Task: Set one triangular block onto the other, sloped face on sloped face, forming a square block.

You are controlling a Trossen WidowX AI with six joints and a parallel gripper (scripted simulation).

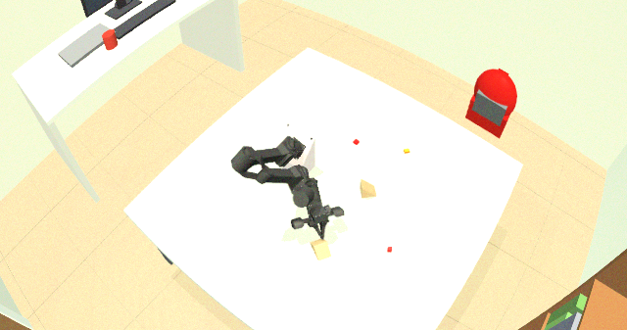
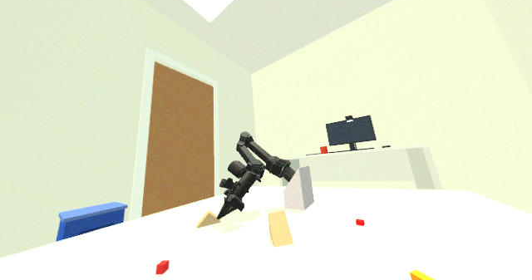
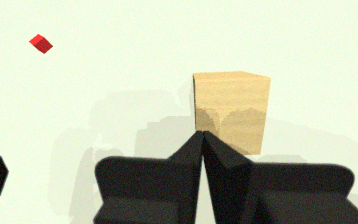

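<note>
Now: gripper tip 2 cm short of the tan triangular block, 3 cm to the left of it and 1 cm below it. Round my gripper tip: red bit: 21 cm ahead, 13 cm to the left, 1 cm below; then yellow cube: 2 cm behind, 55 cm to the left, 1 cm below.
</note>
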